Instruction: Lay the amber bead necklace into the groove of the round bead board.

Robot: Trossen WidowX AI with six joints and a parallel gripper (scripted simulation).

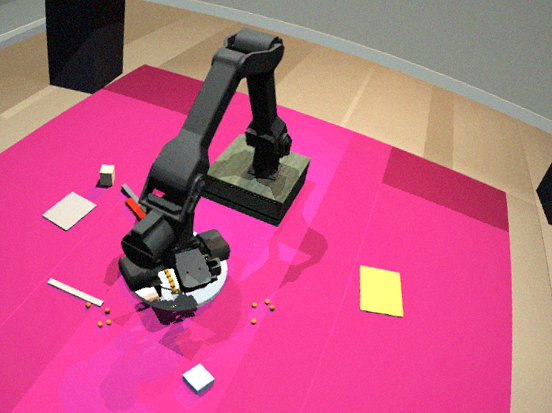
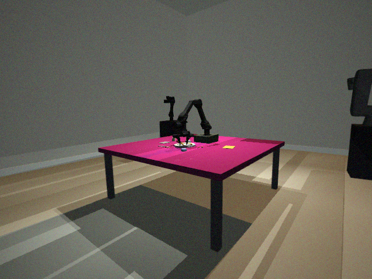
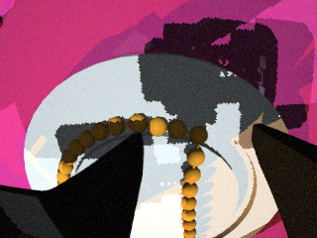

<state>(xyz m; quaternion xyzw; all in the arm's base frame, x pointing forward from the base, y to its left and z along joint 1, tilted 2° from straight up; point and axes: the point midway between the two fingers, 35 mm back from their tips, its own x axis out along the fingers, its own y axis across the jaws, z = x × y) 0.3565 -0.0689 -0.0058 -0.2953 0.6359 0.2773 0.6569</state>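
Now: the round bead board 60 mm behind my gripper tip, 20 mm to the right of it and 10 mm below it. Round my gripper tip: white block (210 mm behind, 80 mm to the right); blue block (150 mm ahead, 100 mm to the left, 10 mm below); white strip (170 mm to the right, 70 mm ahead, 20 mm below).
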